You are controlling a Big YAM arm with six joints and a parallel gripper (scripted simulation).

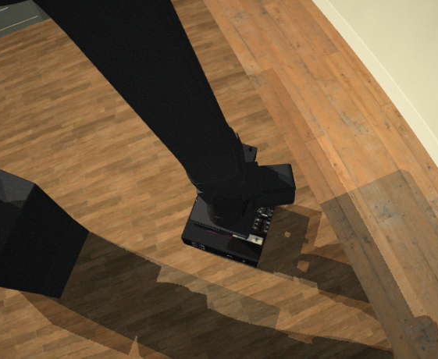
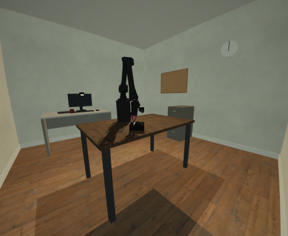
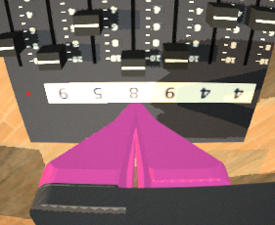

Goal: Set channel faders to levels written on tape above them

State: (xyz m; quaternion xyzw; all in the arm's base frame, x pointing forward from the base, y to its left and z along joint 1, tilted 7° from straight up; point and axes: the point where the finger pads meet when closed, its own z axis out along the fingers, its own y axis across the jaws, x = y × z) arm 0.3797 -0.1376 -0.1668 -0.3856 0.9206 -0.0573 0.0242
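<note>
My gripper is now 2 cm to the right of the channel 4 fader, 2 cm short of it and 2 cm above it. From my hand the other things lie so: channel 6 fader: 5 cm to the left, 2 cm below, 1 cm behind; channel 5 fader cap: 5 cm to the left, 2 cm below, 2 cm ahead; channel 3 fader cap: 3 cm ahead, 2 cm below, 1 cm to the left.
</note>
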